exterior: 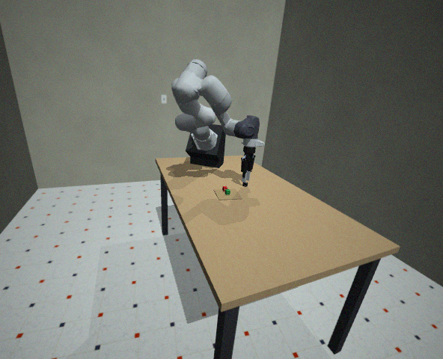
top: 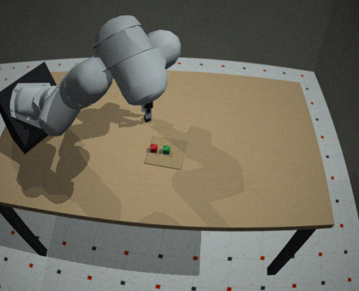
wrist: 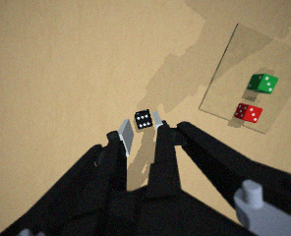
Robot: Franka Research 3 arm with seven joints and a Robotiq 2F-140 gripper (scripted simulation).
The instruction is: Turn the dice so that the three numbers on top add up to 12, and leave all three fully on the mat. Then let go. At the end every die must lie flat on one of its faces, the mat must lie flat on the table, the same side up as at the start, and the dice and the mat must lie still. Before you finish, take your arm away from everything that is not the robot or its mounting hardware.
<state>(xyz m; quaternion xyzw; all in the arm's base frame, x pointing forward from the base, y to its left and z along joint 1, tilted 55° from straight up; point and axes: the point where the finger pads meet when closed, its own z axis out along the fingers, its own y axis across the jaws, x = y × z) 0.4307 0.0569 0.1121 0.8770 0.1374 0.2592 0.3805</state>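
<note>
My hand is 5 cm above the black die. From my hand the other things lie so: tan mat (2 cm ahead, 20 cm to the right, 6 cm below); green die (2 cm ahead, 20 cm to the right, 5 cm below); red die (3 cm behind, 17 cm to the right, 5 cm below).
</note>
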